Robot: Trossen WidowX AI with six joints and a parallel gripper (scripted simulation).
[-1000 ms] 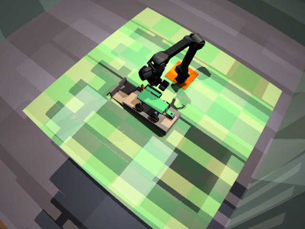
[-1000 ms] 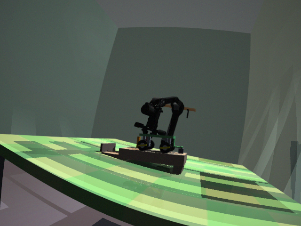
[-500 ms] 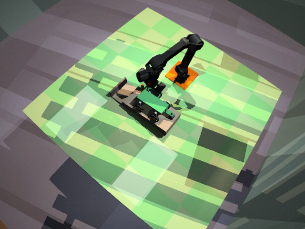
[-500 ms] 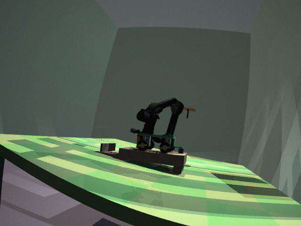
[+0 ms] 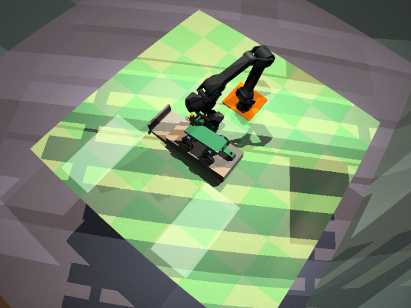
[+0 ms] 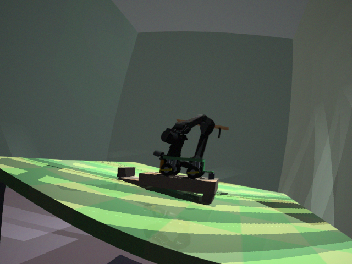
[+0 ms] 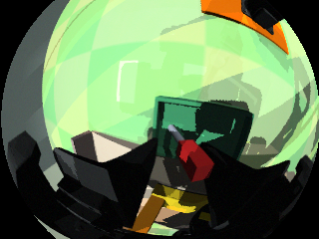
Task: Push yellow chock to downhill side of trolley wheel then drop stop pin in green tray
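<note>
Right now my gripper tip is right at the red-headed stop pin. The rest, counted from my gripper tip: green-decked trolley 9 cm ahead, 14 cm to the left, 6 cm above; yellow chock 5 cm ahead, 2 cm to the left, 3 cm above; ramp 9 cm ahead, 13 cm to the left.
</note>
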